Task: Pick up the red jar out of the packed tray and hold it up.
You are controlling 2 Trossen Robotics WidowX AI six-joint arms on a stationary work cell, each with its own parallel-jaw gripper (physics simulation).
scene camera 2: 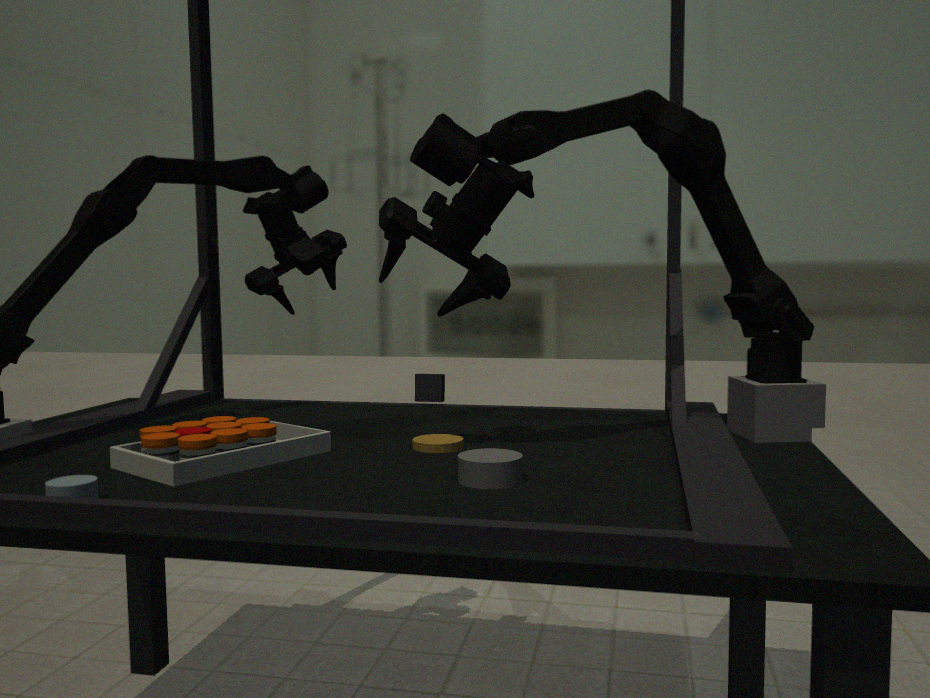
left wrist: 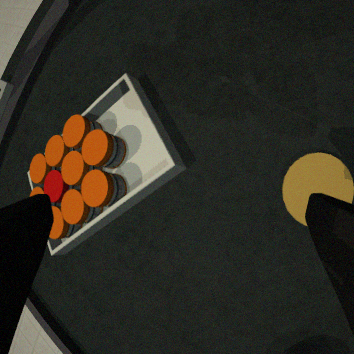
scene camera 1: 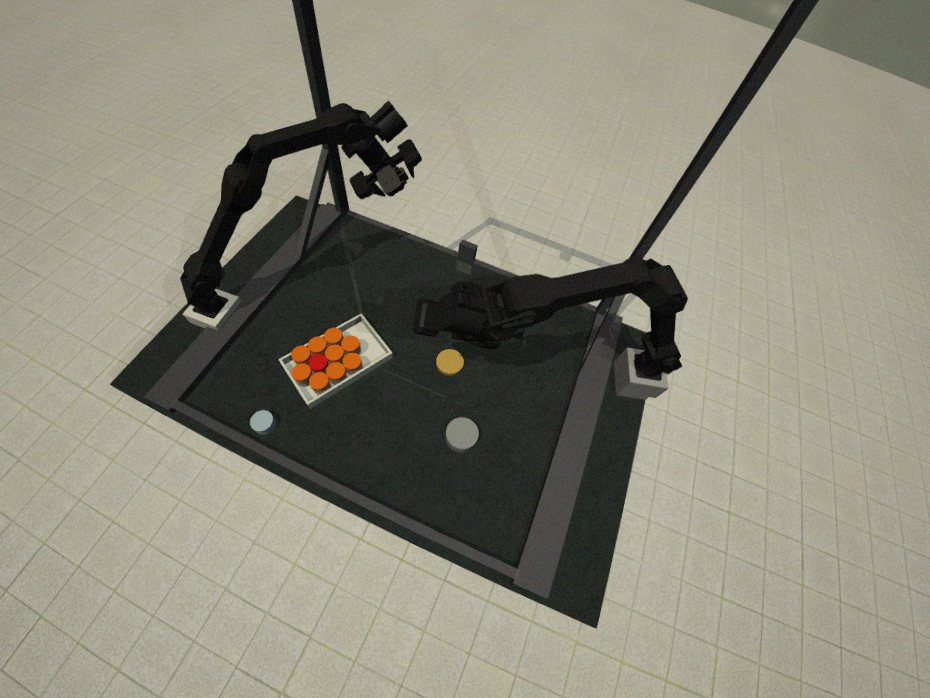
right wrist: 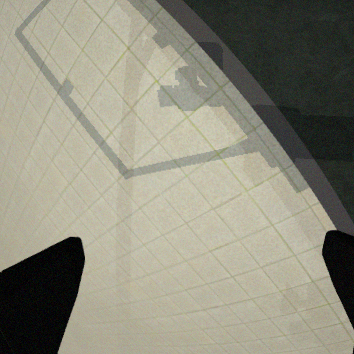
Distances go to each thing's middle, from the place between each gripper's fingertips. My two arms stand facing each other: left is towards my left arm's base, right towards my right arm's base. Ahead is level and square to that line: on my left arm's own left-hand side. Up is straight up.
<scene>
I see the yellow disc (scene camera 2: 432, 443) 3 cm behind my left hand, 4 cm to the left of it and 20 cm below it. Round my left hand: pale blue disc (scene camera 2: 85, 486): 20 cm ahead, 36 cm to the right, 20 cm below; grey cylinder (scene camera 2: 490, 468): 16 cm ahead, 9 cm to the left, 19 cm below; white tray (scene camera 1: 371, 350): 2 cm ahead, 24 cm to the right, 22 cm below.
Right now my right hand is 410 mm short of the yellow disc, 210 mm to the right of it and 180 mm above it. Also, from my right hand: pale blue disc: 640 mm ahead, 180 mm to the right, 180 mm below; then grey cylinder: 600 mm ahead, 270 mm to the left, 170 mm below; then white tray: 450 mm ahead, 200 mm below, 60 mm to the right.
</scene>
